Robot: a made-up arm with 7 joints.
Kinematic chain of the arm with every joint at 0, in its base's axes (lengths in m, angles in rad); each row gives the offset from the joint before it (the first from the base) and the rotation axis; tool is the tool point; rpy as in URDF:
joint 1: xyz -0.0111 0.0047 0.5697 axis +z
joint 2: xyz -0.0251 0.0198 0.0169 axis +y
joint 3: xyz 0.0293 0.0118 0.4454 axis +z
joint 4: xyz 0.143 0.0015 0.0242 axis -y
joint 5: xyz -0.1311 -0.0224 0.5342 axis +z
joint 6: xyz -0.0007 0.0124 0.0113 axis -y
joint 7: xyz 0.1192 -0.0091 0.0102 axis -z
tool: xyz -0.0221 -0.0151 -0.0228 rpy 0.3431 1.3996 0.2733
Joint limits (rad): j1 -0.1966..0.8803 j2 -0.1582..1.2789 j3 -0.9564..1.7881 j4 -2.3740..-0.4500 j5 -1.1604..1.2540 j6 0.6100..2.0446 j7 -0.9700..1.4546
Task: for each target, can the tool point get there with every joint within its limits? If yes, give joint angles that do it. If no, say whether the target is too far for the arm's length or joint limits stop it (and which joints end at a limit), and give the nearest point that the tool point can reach.
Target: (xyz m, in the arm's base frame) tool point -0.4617 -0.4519 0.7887
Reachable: no: joint limits stop it (at a limit: joint 1, joint 2, joint 3, joint 4, joint 6, joint 7) | nearest point 0.1244 -0.5891 0.7351 | short by 0.604 m
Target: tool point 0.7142 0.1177 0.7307
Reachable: yes | joints 0.4453 0.0940 -0.3230 -2.0940 0.4349 1.0653 -0.4451
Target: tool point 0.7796 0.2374 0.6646
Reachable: yes | joints 0.3977 0.2853 -0.1695 -2.0023 0.9330 1.3804 0.7208
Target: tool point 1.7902 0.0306 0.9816
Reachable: no: too far | nearest point 1.1255 0.0273 0.8376 | short by 0.680 m
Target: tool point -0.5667 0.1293 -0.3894
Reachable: no: joint limits stop it (at a limit: joint 1, joint 2, joint 4, joint 7) | nearest point -0.1584 0.3980 0.0152 | short by 0.635 m
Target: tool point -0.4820 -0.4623 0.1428
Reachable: no: joint limits stop it (at a limit: joint 1, joint 2, joint 3, joint 4, joint 7) | nearest point 0.0132 -0.5069 0.2558 | short by 0.510 m
